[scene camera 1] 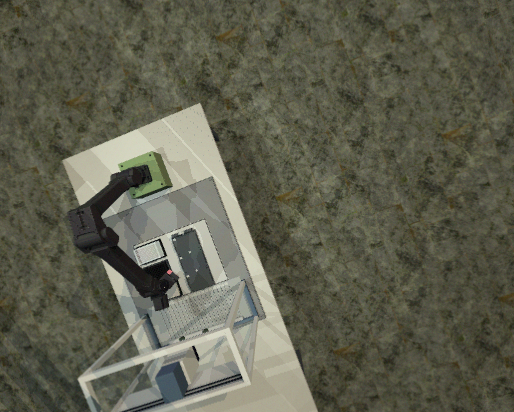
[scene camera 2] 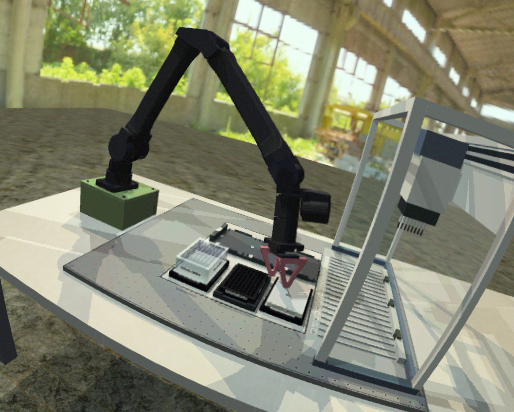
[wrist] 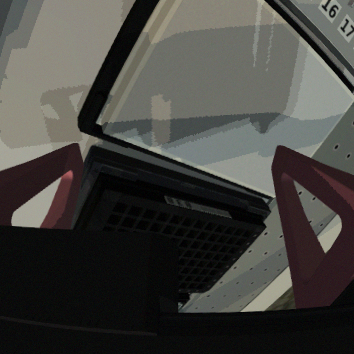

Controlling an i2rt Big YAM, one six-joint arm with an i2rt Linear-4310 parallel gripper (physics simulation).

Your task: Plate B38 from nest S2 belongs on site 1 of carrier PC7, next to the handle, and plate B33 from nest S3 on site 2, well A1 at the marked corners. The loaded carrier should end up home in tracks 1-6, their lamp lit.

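Pixels of known places: gripper, fingertip midpoint: (scene camera 2: 278, 281) (wrist: 176, 154); arm's base at its link origin: (scene camera 1: 138, 176) (scene camera 2: 117, 185).
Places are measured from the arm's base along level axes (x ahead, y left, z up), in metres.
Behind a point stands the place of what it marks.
Note:
My gripper (scene camera 2: 279, 280) @[x 0.570, y -0.045, z -0.055 m] (wrist: 176, 154) @[x 0.570, y -0.045, z -0.055 m] is open and empty, red fingers down, above the white plate and the black plate. The white flat plate (scene camera 2: 290, 299) @[x 0.615, y -0.093, z -0.057 m] (wrist: 200, 75) @[x 0.606, y -0.033, z -0.057 m] sits in the black-rimmed nest nearest the tracks. The black gridded plate (scene camera 1: 156, 270) @[x 0.487, y -0.086, z -0.060 m] (scene camera 2: 245, 282) @[x 0.505, y -0.097, z -0.058 m] (wrist: 220, 235) @[x 0.529, y -0.113, z -0.058 m] sits in the middle nest; its label is too unclear to read. A clear and white plate (scene camera 1: 149, 252) @[x 0.384, y -0.083, z -0.040 m] (scene camera 2: 201, 260) @[x 0.401, y -0.127, z -0.031 m] sits in the nest nearest the arm base. The dark carrier (scene camera 1: 192, 260) @[x 0.489, y 0.112, z -0.073 m] (scene camera 2: 240, 244) @[x 0.409, y 0.098, z -0.073 m] lies alongside the nests, with no plate visible on it. The ribbed tracks (scene camera 1: 200, 310) @[x 0.762, y 0.071, z -0.083 m] (scene camera 2: 357, 305) lie beyond; no lit lamp can be made out.
A pale frame (scene camera 1: 239, 350) @[x 0.751, y 0.356, z 0.384 m] (scene camera 2: 400, 165) @[x 0.715, y -0.234, z 0.300 m] stands over the tracks. A blue-grey pipetting head (scene camera 1: 171, 382) @[x 0.812, y 0.083, z 0.376 m] (scene camera 2: 442, 148) hangs inside it. The green arm base (scene camera 1: 160, 172) @[x 0.012, y 0.109, z -0.008 m] (scene camera 2: 120, 202) @[x 0.085, y -0.068, z -0.011 m] stands at the other end of the perforated grey board (scene camera 1: 165, 207) @[x 0.181, y 0.049, z -0.084 m] (scene camera 2: 125, 260) @[x 0.229, y -0.190, z -0.084 m].

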